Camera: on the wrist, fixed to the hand. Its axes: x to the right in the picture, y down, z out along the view.
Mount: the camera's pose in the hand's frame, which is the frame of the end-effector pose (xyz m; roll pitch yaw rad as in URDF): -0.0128 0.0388 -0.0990 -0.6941 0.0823 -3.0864
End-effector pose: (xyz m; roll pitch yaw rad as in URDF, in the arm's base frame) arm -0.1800 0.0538 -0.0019 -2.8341 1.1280 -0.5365
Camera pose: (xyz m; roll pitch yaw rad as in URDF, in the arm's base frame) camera -0.1548 -0.0391 0.0451 2.2122 -1.2221 2.5245
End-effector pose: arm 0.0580 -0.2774 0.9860 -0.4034 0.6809 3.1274
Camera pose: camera 0.1349 -0.2753 0.9115 -0.3551 -0.6242 0.0881
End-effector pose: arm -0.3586 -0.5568 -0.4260 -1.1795 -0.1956 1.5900
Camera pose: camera -0.2819 -0.5536 -0.5007 0.5013 0.1752 -1.4530
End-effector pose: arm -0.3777 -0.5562 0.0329 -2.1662 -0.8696 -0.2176
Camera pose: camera -0.4256 -0.6518 0.0382 1.5082 0.7771 2.9762
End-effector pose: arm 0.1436 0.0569 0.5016 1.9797 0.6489 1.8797
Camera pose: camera 0.0611 0.0674 0.5691 -2.6042 -0.6276 -1.3824
